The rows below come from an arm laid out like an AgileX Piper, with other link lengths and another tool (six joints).
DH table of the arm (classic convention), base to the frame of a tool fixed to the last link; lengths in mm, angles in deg. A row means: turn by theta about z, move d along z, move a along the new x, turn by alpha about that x. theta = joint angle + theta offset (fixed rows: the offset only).
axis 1: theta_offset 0; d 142.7; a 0; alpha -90
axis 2: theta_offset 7.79; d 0; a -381.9; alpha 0
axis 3: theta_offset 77.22; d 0; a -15.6; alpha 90
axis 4: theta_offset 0; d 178; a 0; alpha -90
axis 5: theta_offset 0; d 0; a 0; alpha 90
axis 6: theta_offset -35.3; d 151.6; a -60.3; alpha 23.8
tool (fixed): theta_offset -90; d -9.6; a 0; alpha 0
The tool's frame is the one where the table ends.
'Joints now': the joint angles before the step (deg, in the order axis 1, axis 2, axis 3, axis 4, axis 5, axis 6). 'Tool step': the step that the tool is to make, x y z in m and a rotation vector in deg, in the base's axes. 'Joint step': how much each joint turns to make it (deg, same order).
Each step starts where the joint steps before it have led.
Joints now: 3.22 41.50 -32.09 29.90 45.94 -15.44
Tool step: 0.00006 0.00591 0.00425 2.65 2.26 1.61
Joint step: 0.00 0.93 -1.10 2.98 2.89 -0.49
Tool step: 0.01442 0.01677 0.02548 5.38 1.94 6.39
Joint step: 1.80 5.17 -4.72 7.87 3.88 -4.32
